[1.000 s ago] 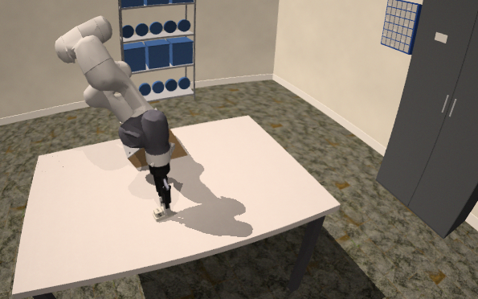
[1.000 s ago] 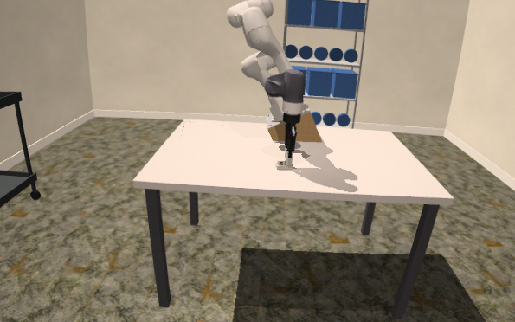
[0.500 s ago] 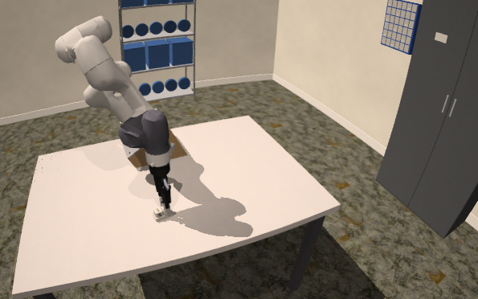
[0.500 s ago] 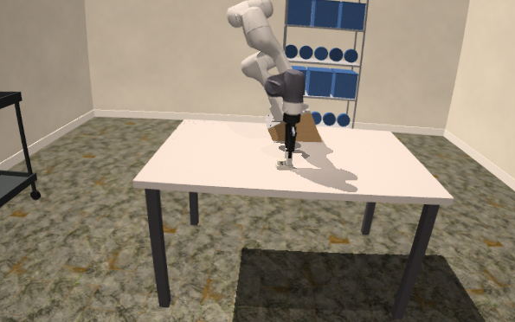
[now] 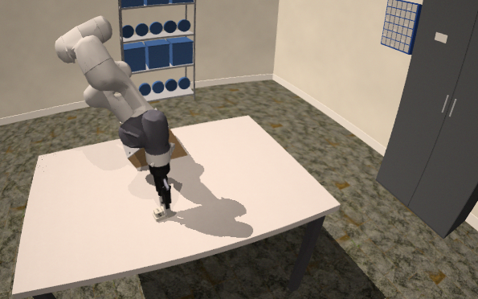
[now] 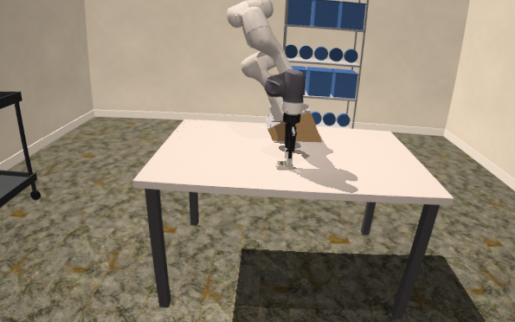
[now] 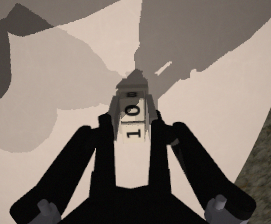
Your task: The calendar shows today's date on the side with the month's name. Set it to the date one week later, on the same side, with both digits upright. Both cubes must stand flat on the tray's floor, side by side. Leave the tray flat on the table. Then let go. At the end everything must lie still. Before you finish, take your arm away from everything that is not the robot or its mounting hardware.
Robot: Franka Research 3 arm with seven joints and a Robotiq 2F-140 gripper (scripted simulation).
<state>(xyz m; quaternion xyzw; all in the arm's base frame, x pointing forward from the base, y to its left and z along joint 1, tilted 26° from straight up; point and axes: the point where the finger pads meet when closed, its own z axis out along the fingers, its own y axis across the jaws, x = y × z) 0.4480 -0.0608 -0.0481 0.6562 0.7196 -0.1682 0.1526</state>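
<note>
My hand is 3 cm to the left of the cube and 3 cm above it. Round my hand: grey tray (4 cm below, 2 cm to the right).
</note>
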